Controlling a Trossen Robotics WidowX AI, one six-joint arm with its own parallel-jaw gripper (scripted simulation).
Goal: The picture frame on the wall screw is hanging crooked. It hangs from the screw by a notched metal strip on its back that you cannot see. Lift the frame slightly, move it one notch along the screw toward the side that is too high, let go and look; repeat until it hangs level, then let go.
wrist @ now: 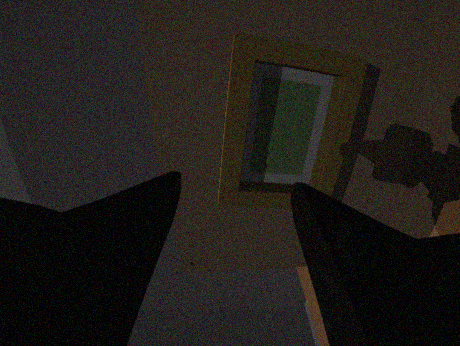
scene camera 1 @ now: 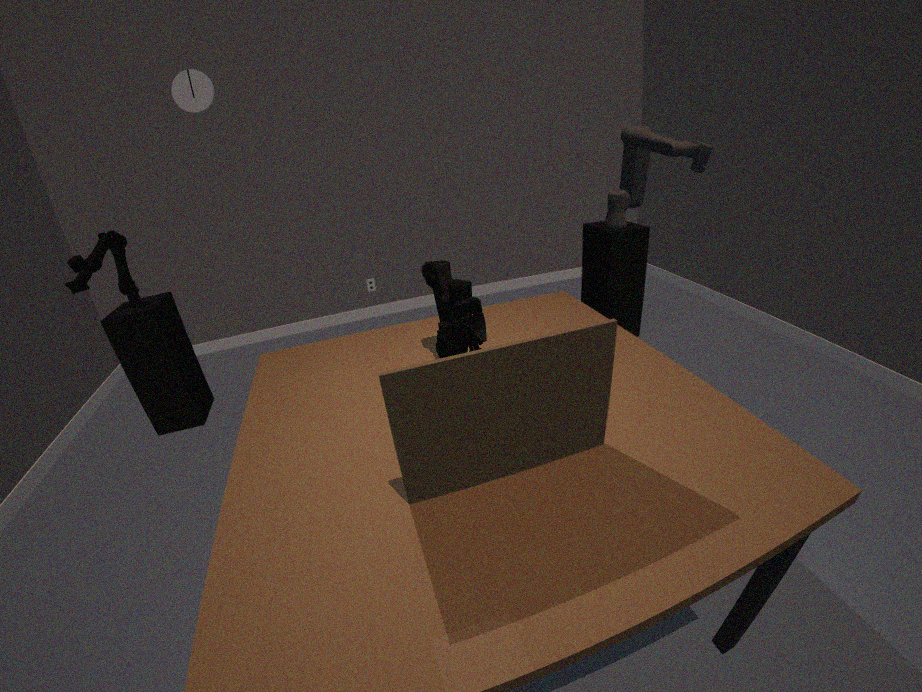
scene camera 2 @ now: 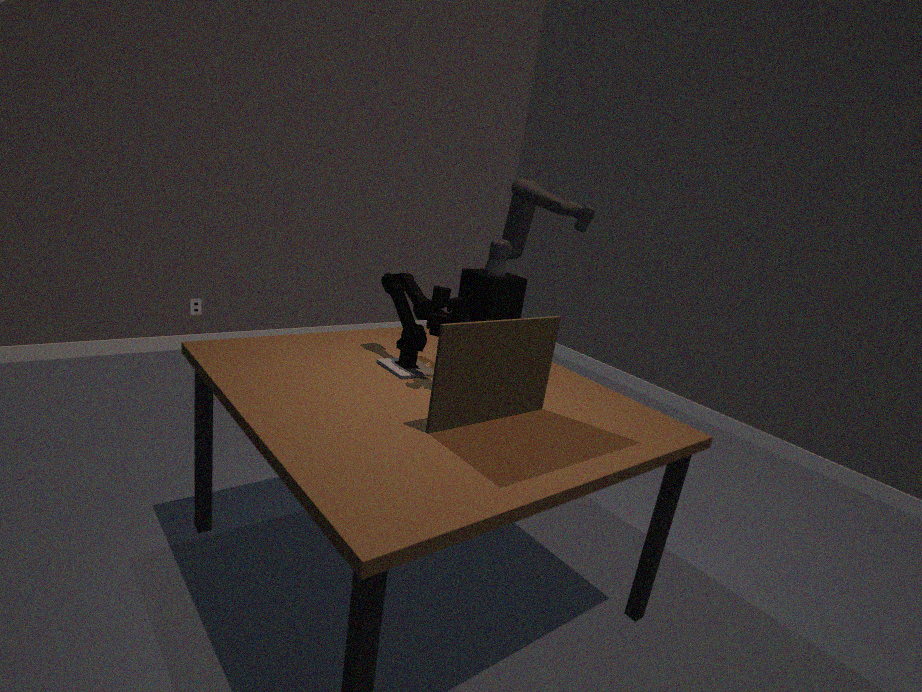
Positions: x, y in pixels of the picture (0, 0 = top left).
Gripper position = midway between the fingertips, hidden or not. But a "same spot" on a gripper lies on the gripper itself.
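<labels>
Scene camera 1 and scene camera 2 show me my gripper, and it is there in the wrist view [237, 186] too. On my gripper, [scene camera 1: 474, 322] and [scene camera 2: 460, 314] are the same spot.
</labels>
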